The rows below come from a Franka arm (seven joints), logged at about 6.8 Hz.
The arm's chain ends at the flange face. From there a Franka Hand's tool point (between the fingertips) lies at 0.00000 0.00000 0.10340 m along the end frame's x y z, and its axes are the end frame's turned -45 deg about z.
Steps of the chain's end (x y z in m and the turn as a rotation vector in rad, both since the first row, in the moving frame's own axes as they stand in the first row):
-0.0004 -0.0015 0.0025 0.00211 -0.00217 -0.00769
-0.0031 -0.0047 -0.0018 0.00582 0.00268 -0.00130
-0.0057 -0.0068 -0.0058 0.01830 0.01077 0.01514
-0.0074 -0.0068 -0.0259 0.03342 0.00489 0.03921
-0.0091 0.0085 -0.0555 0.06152 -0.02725 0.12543
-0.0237 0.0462 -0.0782 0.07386 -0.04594 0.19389
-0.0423 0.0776 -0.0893 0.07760 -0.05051 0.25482
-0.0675 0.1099 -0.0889 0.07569 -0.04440 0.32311
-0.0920 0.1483 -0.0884 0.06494 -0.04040 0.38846
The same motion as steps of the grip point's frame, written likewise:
0.0008 -0.0017 0.0025 0.00303 -0.00004 -0.00769
0.0018 -0.0057 -0.0018 0.00222 0.00601 -0.00130
0.0029 -0.0094 -0.0058 0.00532 0.02056 0.01514
0.0024 -0.0121 -0.0260 0.02017 0.02709 0.03921
-0.0095 -0.0067 -0.0557 0.06277 0.02423 0.12543
-0.0466 0.0074 -0.0786 0.08471 0.01974 0.19389
-0.0816 0.0160 -0.0897 0.09059 0.01916 0.25482
-0.1218 0.0217 -0.0893 0.08492 0.02213 0.32311
-0.1667 0.0327 -0.0887 0.07449 0.01735 0.38846

